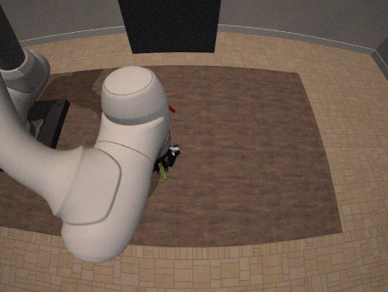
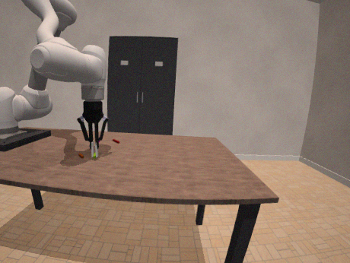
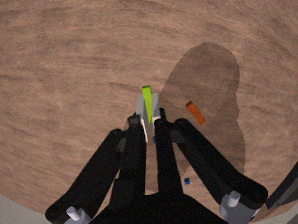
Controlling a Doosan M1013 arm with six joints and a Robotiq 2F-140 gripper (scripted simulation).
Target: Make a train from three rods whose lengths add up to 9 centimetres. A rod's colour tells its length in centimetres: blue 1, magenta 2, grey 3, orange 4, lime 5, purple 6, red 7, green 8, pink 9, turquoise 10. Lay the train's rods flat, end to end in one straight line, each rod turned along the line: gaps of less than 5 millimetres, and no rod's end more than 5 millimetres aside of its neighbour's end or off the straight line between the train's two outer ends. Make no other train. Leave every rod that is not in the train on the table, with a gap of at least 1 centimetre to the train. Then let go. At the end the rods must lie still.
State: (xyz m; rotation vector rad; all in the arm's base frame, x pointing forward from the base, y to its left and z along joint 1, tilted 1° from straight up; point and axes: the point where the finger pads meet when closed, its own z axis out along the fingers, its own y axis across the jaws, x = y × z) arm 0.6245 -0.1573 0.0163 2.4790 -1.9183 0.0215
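Right now the grey rod is 40 mm to the left of my hand, 40 mm below it and 10 mm behind it. From my hand the other things lie so: orange rod 70 mm behind, 40 mm below, 10 mm to the left; magenta rod 260 mm to the left, 90 mm behind, 40 mm below; lime rod 30 mm below.
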